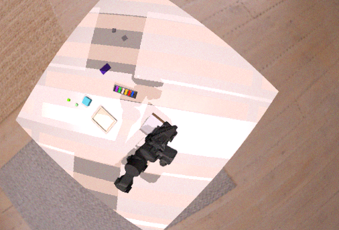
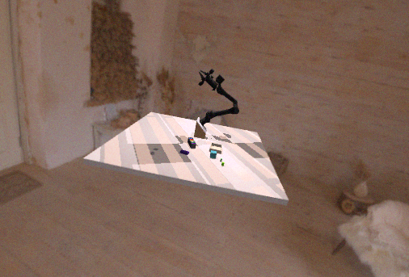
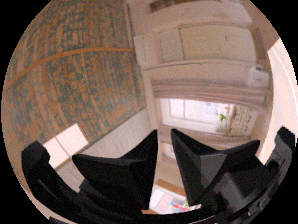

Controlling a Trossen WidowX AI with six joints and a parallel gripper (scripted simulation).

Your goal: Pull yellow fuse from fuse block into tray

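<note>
My gripper tip is now 32 cm short of the beige tray, 24 cm to the right of it and 60 cm above it. From my gripper tip the other things lie so: purple block 48 cm ahead, 2 cm to the right, 60 cm below; then teal cube 47 cm ahead, 20 cm to the left, 58 cm below.
</note>
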